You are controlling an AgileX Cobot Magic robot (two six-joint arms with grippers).
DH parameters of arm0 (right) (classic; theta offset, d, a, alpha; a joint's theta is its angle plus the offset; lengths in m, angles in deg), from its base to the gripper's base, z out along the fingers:
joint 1: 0 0.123 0 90
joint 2: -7.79 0 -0.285 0
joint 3: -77.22 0 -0.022 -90
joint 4: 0 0.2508 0 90
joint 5: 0 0 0.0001 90
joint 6: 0 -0.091 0 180
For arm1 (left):
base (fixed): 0 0 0 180
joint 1: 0 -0.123 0 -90
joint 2: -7.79 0 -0.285 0
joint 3: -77.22 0 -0.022 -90
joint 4: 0 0.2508 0 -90
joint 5: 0 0 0.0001 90
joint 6: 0 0.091 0 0
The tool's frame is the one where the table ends.
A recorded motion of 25 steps. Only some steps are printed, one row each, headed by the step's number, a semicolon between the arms.
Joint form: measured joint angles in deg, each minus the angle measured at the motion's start. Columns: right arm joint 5, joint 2, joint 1, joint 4, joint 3, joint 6; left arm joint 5, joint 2, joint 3, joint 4, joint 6, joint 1.
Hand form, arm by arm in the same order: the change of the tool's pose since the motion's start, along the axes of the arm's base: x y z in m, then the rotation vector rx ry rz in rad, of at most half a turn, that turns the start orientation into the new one. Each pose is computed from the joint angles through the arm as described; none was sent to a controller.
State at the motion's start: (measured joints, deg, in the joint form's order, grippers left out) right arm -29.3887 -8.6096 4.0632 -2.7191 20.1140 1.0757; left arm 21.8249 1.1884 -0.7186 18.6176 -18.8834 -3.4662
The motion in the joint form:
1: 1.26 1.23 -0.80 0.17 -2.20 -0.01; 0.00 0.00 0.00 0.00 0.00 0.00
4: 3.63 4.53 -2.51 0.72 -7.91 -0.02; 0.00 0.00 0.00 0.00 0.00 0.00
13: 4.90 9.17 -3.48 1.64 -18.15 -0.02; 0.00 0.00 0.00 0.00 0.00 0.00
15: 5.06 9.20 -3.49 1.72 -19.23 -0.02; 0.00 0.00 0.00 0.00 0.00 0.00
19: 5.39 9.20 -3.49 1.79 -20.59 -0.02; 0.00 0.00 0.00 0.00 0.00 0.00
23: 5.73 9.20 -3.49 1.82 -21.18 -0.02; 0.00 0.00 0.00 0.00 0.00 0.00
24: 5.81 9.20 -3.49 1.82 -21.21 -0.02; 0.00 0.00 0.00 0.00 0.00 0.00
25: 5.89 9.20 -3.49 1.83 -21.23 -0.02; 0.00 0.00 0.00 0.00 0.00 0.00
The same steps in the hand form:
1: 0.0000 -0.0005 -0.0094 0.0031 -0.0049 -0.0122; 0.0000 0.0000 0.0000 0.0000 0.0000 0.0000
4: -0.0004 -0.0014 -0.0355 0.0120 -0.0037 -0.0382; 0.0000 0.0000 0.0000 0.0000 0.0000 0.0000
13: 0.0005 -0.0016 -0.0886 0.0248 0.0723 -0.0521; 0.0000 0.0000 0.0000 0.0000 0.0000 0.0000
15: 0.0010 -0.0015 -0.0946 0.0256 0.0879 -0.0522; 0.0000 0.0000 0.0000 0.0000 0.0000 0.0000
19: 0.0016 -0.0015 -0.1020 0.0262 0.1059 -0.0522; 0.0000 0.0000 0.0000 0.0000 0.0000 0.0000
23: 0.0020 -0.0014 -0.1050 0.0265 0.1103 -0.0521; 0.0000 0.0000 0.0000 0.0000 0.0000 0.0000
24: 0.0020 -0.0014 -0.1050 0.0266 0.1094 -0.0520; 0.0000 0.0000 0.0000 0.0000 0.0000 0.0000
25: 0.0020 -0.0014 -0.1050 0.0268 0.1084 -0.0520; 0.0000 0.0000 0.0000 0.0000 0.0000 0.0000

